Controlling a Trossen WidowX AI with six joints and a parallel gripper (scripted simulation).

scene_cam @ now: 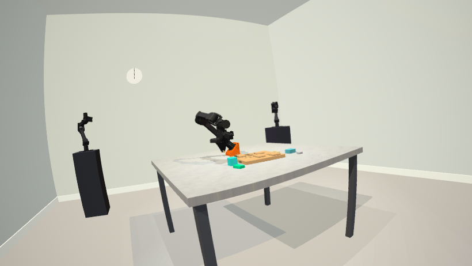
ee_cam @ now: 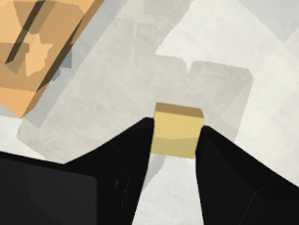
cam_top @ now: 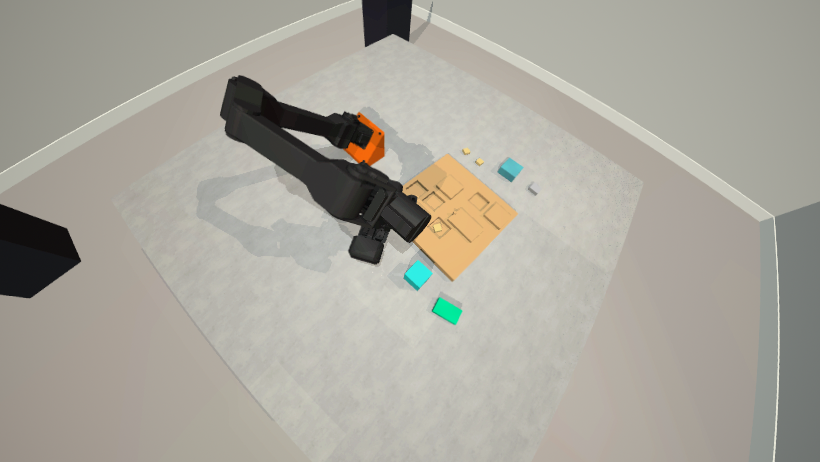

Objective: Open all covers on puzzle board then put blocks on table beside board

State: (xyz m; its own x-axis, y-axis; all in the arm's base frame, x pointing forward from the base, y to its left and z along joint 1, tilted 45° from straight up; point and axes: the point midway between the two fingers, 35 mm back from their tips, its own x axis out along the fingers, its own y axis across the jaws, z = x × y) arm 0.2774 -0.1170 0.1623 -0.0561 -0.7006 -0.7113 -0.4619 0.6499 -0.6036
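Right now the cyan block is 13 cm ahead of my gripper tip and 5 cm below it. From my gripper tip the other things lie so: green block (24 cm ahead, 7 cm below, 1 cm to the right); then small grey block (49 cm to the left, 23 cm ahead, 7 cm below).
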